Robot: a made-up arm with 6 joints. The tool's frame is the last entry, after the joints. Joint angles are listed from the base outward. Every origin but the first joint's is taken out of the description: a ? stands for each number. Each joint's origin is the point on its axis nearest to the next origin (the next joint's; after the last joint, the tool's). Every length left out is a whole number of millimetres.
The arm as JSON. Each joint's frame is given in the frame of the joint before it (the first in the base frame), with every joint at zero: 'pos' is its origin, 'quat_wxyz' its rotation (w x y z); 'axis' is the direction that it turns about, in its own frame. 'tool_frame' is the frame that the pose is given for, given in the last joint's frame.
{
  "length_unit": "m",
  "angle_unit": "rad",
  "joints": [
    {
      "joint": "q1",
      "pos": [
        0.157,
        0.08,
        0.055
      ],
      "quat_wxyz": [
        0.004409,
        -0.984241,
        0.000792,
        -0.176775
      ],
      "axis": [
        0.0,
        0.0,
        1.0
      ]
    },
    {
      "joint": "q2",
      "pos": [
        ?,
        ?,
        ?
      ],
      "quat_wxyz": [
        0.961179,
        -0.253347,
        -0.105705,
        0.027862
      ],
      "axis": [
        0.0,
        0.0,
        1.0
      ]
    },
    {
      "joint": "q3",
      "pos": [
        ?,
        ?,
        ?
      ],
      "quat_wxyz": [
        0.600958,
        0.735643,
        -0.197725,
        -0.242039
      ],
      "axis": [
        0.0,
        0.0,
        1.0
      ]
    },
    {
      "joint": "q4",
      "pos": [
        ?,
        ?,
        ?
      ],
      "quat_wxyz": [
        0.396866,
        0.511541,
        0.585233,
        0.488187
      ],
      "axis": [
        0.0,
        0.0,
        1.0
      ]
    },
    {
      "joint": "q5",
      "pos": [
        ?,
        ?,
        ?
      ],
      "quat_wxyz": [
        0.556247,
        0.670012,
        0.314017,
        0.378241
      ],
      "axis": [
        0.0,
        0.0,
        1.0
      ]
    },
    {
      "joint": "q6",
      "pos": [
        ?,
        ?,
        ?
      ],
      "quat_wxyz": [
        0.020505,
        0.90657,
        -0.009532,
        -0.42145
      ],
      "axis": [
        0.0,
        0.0,
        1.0
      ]
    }
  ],
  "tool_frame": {
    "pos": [
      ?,
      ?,
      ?
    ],
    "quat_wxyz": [
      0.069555,
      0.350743,
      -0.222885,
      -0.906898
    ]
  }
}
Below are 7 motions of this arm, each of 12 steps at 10 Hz.
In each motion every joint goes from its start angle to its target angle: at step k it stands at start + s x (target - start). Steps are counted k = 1, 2, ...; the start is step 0. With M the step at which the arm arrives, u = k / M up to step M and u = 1 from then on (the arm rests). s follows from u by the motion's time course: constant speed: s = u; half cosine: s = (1 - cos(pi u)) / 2; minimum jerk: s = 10 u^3 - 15 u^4 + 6 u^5.
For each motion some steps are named. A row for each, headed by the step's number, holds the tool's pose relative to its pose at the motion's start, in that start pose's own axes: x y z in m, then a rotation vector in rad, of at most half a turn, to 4 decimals.
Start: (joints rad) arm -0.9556 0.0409 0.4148 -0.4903 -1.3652 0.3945
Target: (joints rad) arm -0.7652 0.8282 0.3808 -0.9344 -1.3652 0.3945
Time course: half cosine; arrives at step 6
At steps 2, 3, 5, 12:
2: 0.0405 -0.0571 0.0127 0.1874 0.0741 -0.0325
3: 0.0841 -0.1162 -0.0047 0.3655 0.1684 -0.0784
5: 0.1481 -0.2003 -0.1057 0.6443 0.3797 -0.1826
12: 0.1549 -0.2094 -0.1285 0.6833 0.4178 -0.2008

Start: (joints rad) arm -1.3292 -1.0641 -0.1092 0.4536 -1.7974 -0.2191
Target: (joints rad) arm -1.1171 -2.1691 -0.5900 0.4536 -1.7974 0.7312
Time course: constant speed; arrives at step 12
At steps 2, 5, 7, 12:
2: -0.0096 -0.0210 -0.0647 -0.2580 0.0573 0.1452
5: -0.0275 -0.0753 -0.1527 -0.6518 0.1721 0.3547
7: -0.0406 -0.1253 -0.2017 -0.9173 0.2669 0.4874
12: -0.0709 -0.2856 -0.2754 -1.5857 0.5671 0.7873

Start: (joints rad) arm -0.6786 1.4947 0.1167 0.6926 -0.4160 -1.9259
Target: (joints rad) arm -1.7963 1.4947 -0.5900 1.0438 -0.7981 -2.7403
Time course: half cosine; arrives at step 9
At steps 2, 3, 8, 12:
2: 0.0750 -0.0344 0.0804 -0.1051 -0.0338 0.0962
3: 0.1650 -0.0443 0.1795 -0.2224 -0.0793 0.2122
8: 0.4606 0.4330 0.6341 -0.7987 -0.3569 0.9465
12: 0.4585 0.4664 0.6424 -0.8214 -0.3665 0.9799

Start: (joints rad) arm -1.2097 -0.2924 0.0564 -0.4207 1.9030 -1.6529
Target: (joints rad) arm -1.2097 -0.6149 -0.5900 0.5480 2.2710 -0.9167
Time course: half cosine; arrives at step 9
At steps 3, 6, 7, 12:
3: -0.0539 -0.0019 0.0986 0.0525 -0.1637 -0.0400
6: -0.2341 0.0308 0.2317 0.0636 -0.5705 -0.0462
7: -0.2925 0.0509 0.2447 0.0386 -0.6926 -0.0346
12: -0.3447 0.0728 0.2464 0.0051 -0.8033 -0.0214

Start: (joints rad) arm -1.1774 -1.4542 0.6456 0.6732 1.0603 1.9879
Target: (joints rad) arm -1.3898 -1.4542 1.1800 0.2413 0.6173 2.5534
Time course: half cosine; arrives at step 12
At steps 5, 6, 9, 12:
5: 0.0259 -0.1415 -0.0737 -0.3995 0.3384 0.0409
6: 0.0250 -0.1959 -0.0889 -0.5211 0.4762 0.0458
9: -0.0021 -0.3452 -0.0974 -0.7912 0.8979 0.0322
12: -0.0225 -0.4032 -0.0859 -0.8709 1.0893 0.0142

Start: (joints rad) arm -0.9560 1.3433 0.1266 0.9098 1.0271 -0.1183
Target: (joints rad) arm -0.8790 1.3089 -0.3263 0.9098 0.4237 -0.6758
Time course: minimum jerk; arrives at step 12
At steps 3, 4, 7, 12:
3: -0.0140 -0.0078 0.0093 -0.0308 0.0292 -0.0515
4: -0.0282 -0.0157 0.0204 -0.0650 0.0568 -0.1017
7: -0.0826 -0.0464 0.0824 -0.2318 0.1461 -0.2758
12: -0.1147 -0.0664 0.1474 -0.3813 0.1888 -0.3648

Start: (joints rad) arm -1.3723 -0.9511 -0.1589 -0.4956 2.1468 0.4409
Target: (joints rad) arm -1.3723 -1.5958 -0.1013 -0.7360 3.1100 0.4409
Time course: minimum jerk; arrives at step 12
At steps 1, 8, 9, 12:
1: -0.0002 0.0002 0.0003 0.0036 0.0004 -0.0002
8: -0.0278 -0.0056 0.0461 0.5689 -0.0019 -0.1980
9: -0.0316 -0.0119 0.0526 0.6416 -0.0167 -0.2494
12: -0.0357 -0.0196 0.0588 0.7099 -0.0353 -0.3046

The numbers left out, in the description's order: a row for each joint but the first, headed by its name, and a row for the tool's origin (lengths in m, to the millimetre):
q2: -0.019 0.015 0.0
q3: 0.171 0.063 0.0
q4: 0.142 -0.352 0.0
q5: 0.407 0.233 0.0
q6: 0.12 0.091 0.0
tool: -0.022 -0.018 0.0

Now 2 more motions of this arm.
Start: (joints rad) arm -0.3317 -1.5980 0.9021 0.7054 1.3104 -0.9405
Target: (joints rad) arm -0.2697 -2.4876 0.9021 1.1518 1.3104 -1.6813
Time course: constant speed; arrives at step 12
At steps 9, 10, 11, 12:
9: 0.2342 -0.0033 0.2390 0.1120 -0.2224 -0.0266
10: 0.2646 0.0078 0.2608 0.1354 -0.2447 -0.0234
11: 0.2954 0.0212 0.2813 0.1611 -0.2657 -0.0194
12: 0.3263 0.0369 0.3004 0.1892 -0.2853 -0.0148

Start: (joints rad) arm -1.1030 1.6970 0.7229 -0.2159 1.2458 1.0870
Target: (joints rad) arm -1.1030 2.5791 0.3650 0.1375 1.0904 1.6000
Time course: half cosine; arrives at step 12
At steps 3, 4, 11, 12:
3: 0.0122 0.0083 0.0100 0.0586 0.0014 -0.0889
4: 0.0228 0.0150 0.0189 0.1048 0.0004 -0.1459
11: 0.1344 0.0439 0.1461 0.4933 -0.1084 -0.3961
12: 0.1372 0.0436 0.1506 0.5024 -0.1138 -0.3988

